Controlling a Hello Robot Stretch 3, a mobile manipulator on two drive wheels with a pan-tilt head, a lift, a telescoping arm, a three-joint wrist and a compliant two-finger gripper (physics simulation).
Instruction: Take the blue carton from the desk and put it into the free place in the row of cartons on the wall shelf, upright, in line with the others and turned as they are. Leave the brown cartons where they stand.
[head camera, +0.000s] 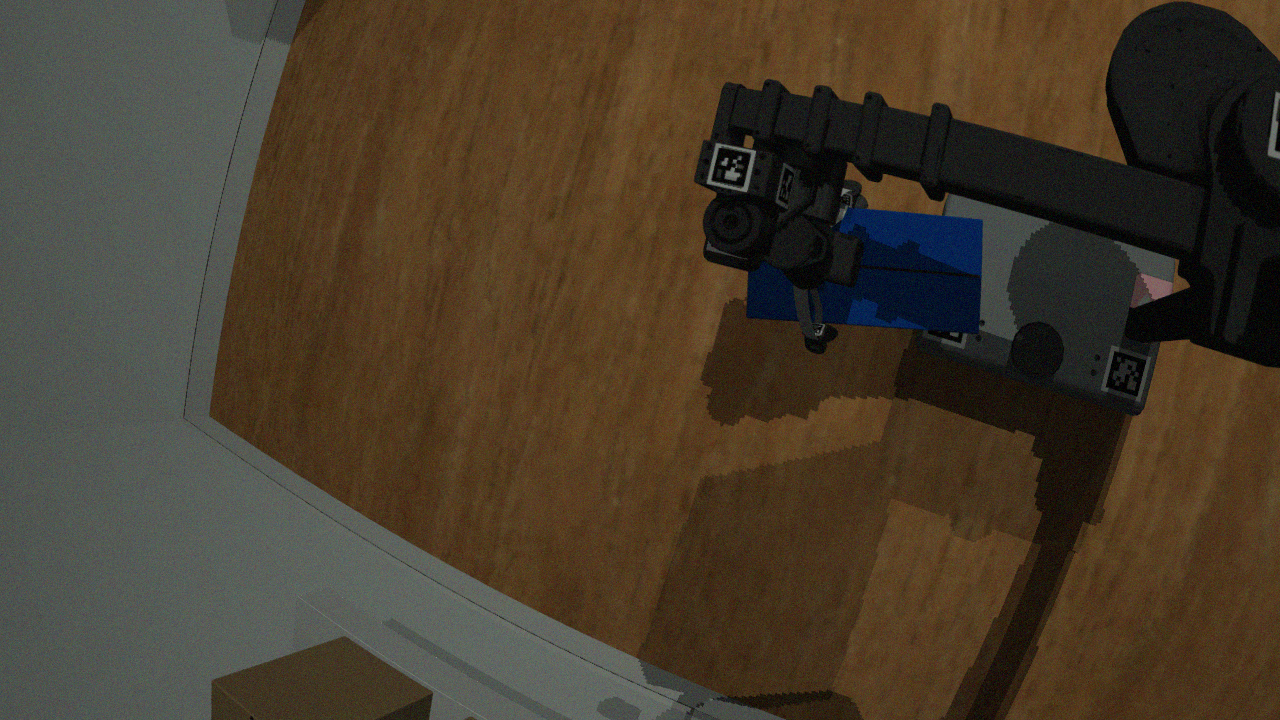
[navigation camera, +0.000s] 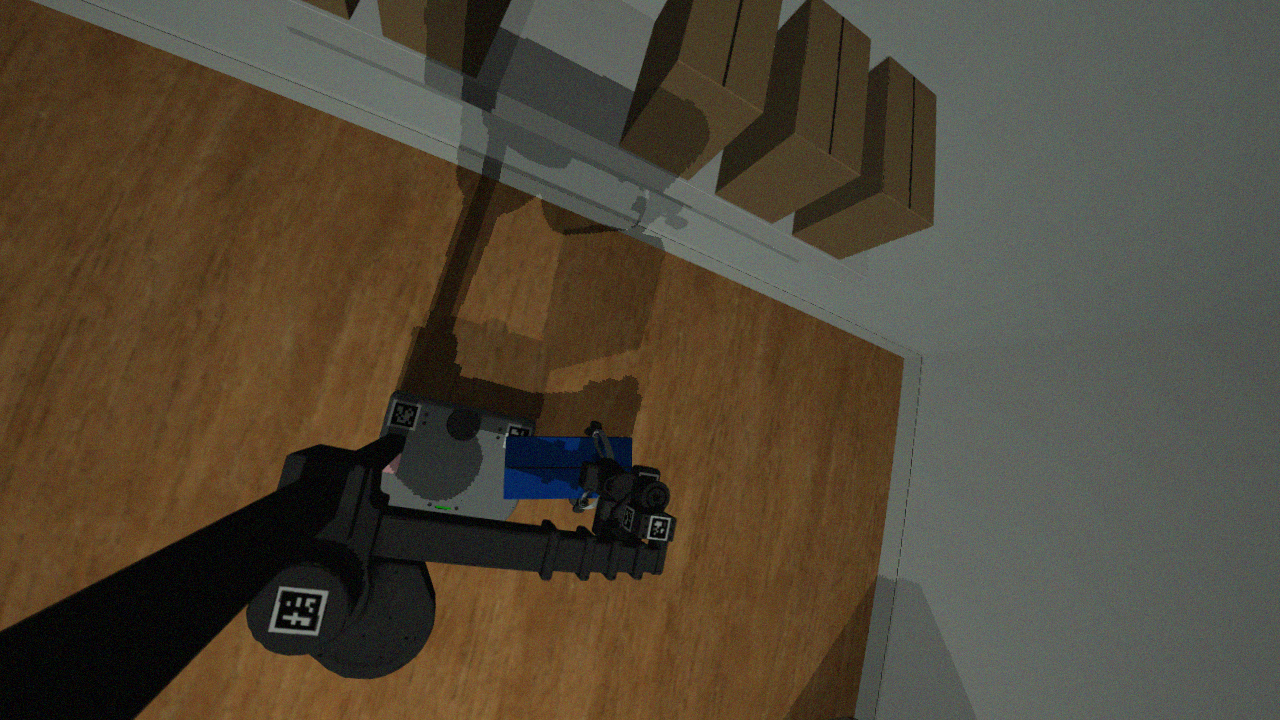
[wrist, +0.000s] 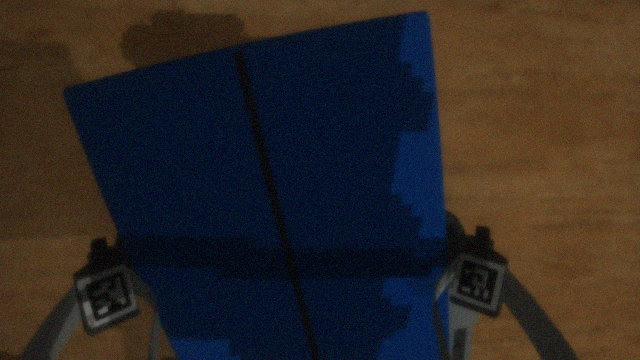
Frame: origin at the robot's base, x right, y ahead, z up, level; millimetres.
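Where they show: gripper, fingertip midpoint: (wrist: 296, 239); robot's base, origin of the base link: (head camera: 1035, 348) (navigation camera: 461, 423).
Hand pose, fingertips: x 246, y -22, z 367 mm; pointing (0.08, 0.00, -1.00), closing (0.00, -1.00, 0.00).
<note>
Each offset is from my fingertips to the top centre of the thing. "spot": to the spot under its first point. Level surfaces: height alone.
The blue carton (head camera: 921, 237) (navigation camera: 546, 483) (wrist: 200, 150) is held above the floor, one end overlapping the robot's base in the head and navigation views. My gripper (head camera: 833, 265) (navigation camera: 588, 465) (wrist: 296, 239) is shut on it, one fingertip against each long side; the carton looks slightly turned in the wrist view. In the navigation view, the wall shelf {dz +335 mm} (navigation camera: 572, 44) runs along the top. Brown cartons {dx -97, dy +600, dz +515 mm} (navigation camera: 707, 98) {dx +71, dy +595, dz +515 mm} (navigation camera: 805, 152) {dx +234, dy +590, dz +515 mm} (navigation camera: 872, 205) stand right of a free place, and another brown carton {spot: dx -443, dy +486, dz +384 mm} (navigation camera: 416, 22) stands left of it. A brown carton {spot: dx +235, dy +465, dz +424 mm} (head camera: 322, 685) shows at the head view's bottom edge. The desk does not show.
The grey base (head camera: 998, 228) (navigation camera: 492, 474) is below the arm (head camera: 1029, 161) (navigation camera: 465, 541). Pale walls (head camera: 89, 268) (navigation camera: 1074, 268) meet the wooden floor {dz -367 mm} (head camera: 447, 358) (navigation camera: 223, 223) at a corner. Shadows of the robot fall across the floor and shelf.
</note>
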